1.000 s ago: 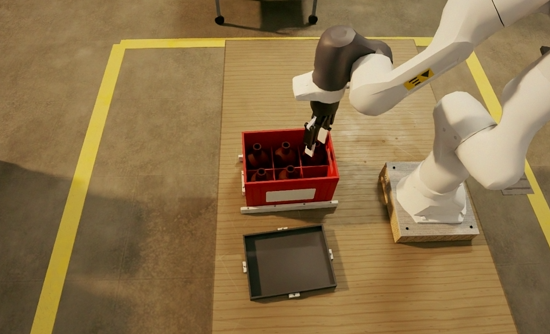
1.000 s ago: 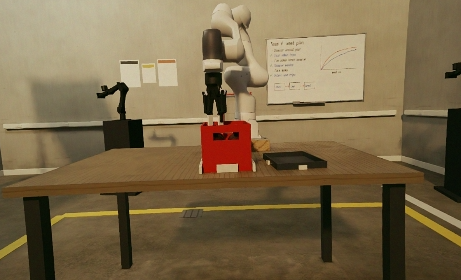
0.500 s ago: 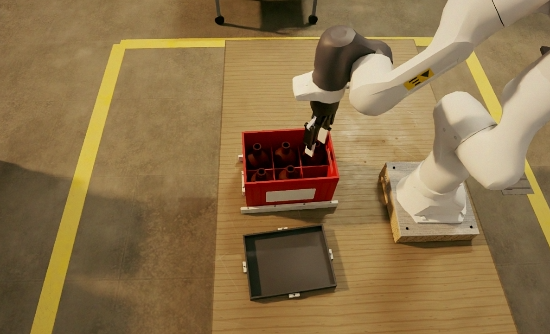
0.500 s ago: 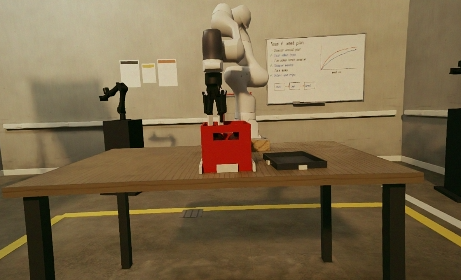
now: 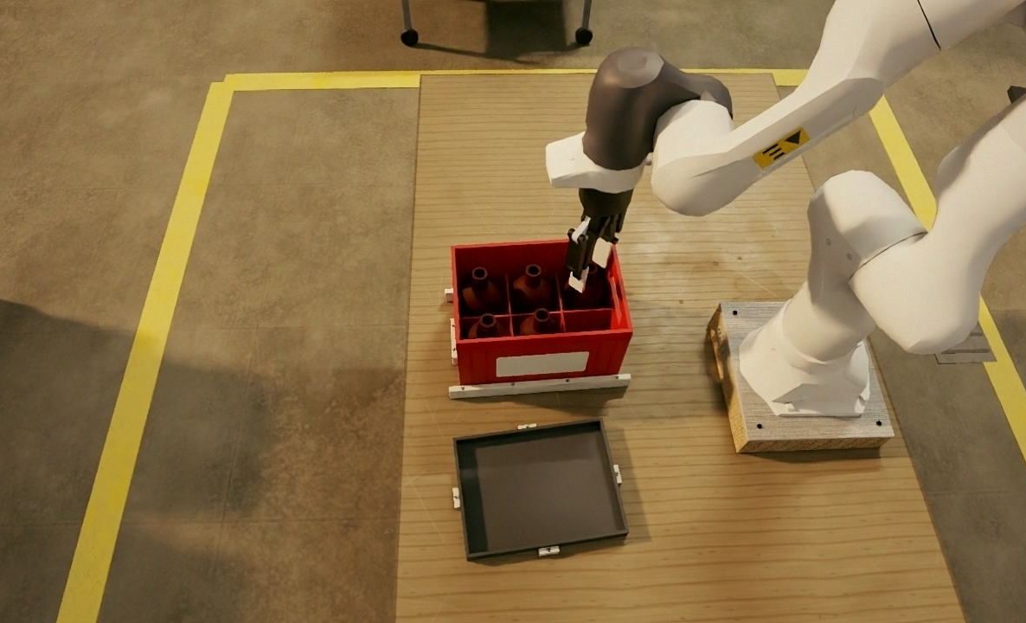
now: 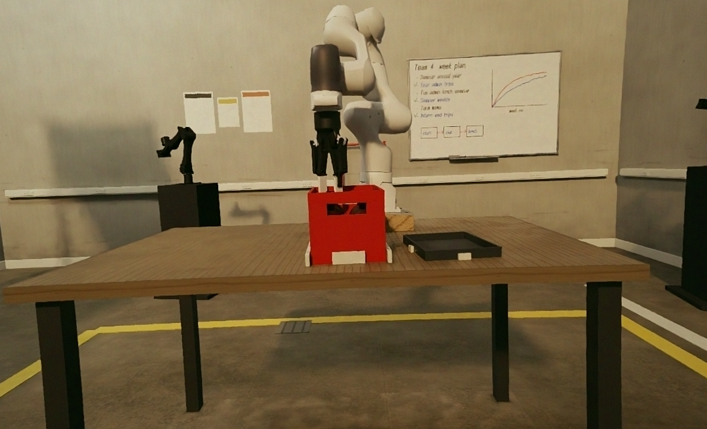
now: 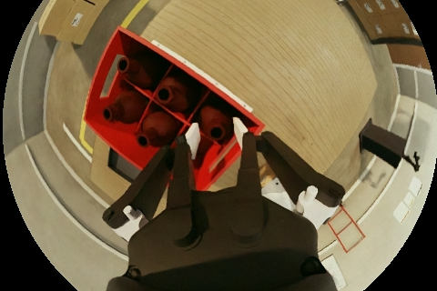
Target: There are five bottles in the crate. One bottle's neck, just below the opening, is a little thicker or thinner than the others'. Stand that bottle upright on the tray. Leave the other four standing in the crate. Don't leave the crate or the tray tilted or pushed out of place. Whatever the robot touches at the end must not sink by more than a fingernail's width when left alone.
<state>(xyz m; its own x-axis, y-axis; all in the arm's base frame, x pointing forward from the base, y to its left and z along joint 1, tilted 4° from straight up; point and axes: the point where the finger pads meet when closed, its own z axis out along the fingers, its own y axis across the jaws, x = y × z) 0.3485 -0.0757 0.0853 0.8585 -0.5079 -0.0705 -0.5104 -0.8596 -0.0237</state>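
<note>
My hand is 90 mm above the crate, 80 mm short of it and 60 mm to the right of it. Round my hand: glass bottle: 100 mm to the left, 80 mm below, 60 mm ahead; dark tray: 330 mm to the left, 160 mm below, 30 mm ahead.
</note>
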